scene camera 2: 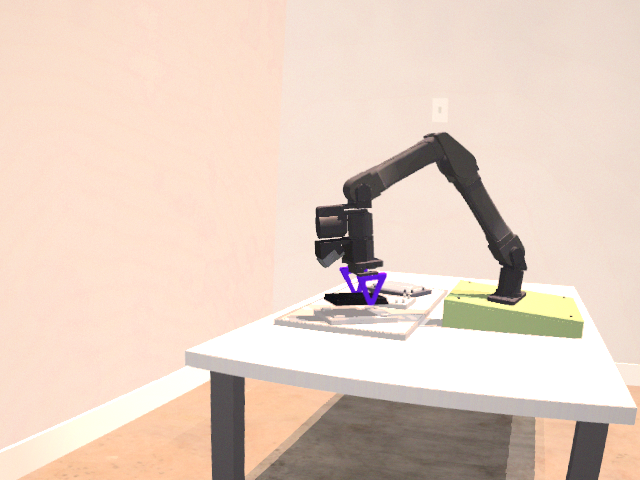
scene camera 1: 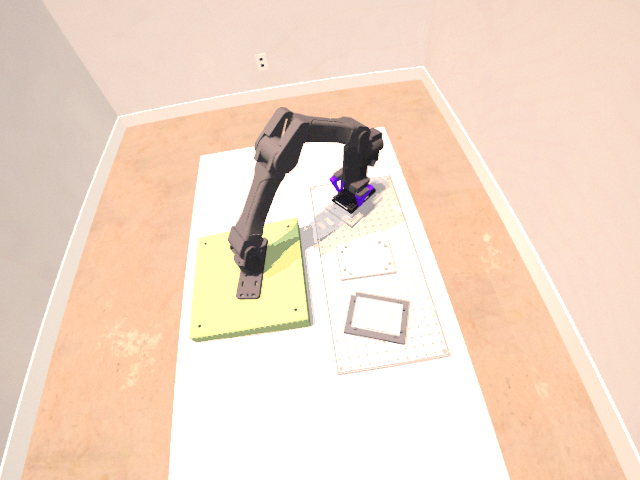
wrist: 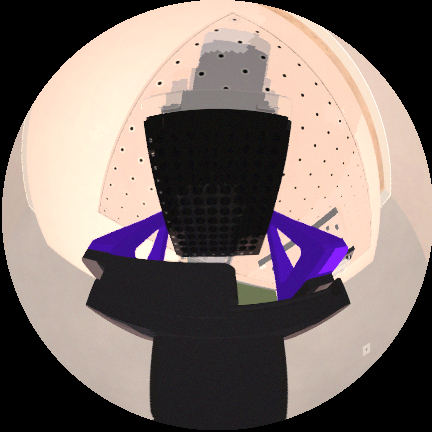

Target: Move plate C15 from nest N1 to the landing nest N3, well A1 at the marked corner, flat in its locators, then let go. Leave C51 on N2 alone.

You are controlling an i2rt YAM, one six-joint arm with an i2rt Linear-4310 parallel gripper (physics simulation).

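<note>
My gripper, with purple fingers, is shut on a black plate with many wells, taken to be C15. The plate hangs about level, a little above a pale nest at one end of the perforated board, with a gap beneath it. A pale nest with small pegs is mid-board. A dark grey frame around a white rectangle is at the other end. Nest labels, C51's label, well A1 and the marked corner cannot be made out.
The perforated board carries the nests on the white table. The arm stands on a yellow-green block beside the board. Arm shadows fall across the board near the held plate.
</note>
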